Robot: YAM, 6 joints.
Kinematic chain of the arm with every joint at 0, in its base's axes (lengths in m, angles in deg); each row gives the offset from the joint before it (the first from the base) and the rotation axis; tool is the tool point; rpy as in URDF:
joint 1: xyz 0 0 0.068 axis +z
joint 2: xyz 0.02 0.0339 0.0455 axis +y
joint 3: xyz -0.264 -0.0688 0 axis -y
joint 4: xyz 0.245 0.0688 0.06 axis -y
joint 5: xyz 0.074 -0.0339 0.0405 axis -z
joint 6: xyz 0.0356 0 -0.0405 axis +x
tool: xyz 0 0 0 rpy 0 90 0
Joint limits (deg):
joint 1: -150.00..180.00
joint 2: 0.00..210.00
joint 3: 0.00..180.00
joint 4: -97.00..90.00
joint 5: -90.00..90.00
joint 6: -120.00..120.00
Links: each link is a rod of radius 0.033 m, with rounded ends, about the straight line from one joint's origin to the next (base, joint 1, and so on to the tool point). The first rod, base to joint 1, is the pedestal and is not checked.
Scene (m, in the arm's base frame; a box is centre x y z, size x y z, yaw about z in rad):
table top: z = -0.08
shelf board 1: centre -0.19 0.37 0.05 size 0.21 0.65 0.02 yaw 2
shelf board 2: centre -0.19 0.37 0.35 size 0.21 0.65 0.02 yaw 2
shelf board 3: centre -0.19 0.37 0.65 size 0.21 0.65 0.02 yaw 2
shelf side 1: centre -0.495 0.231 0.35 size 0.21 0.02 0.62 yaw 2
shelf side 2: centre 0.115 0.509 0.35 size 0.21 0.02 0.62 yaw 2
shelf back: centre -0.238 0.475 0.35 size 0.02 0.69 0.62 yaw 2
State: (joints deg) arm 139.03 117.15 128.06 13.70 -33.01 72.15
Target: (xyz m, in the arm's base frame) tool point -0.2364 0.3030 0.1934
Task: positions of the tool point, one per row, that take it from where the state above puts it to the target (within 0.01 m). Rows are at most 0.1 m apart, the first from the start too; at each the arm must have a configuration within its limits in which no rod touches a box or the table.
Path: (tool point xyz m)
1: -0.3462 0.2194 0.5107
2: -0.3155 0.1536 0.5109
3: -0.2745 0.0960 0.4970
4: -0.2685 0.1248 0.4178
5: -0.2440 0.1425 0.3377
6: -0.2052 0.1452 0.2614
7: -0.1575 0.1306 0.1934
8: -0.1890 0.1843 0.2037
9: -0.2159 0.2426 0.2037
10: -0.2364 0.3030 0.1934

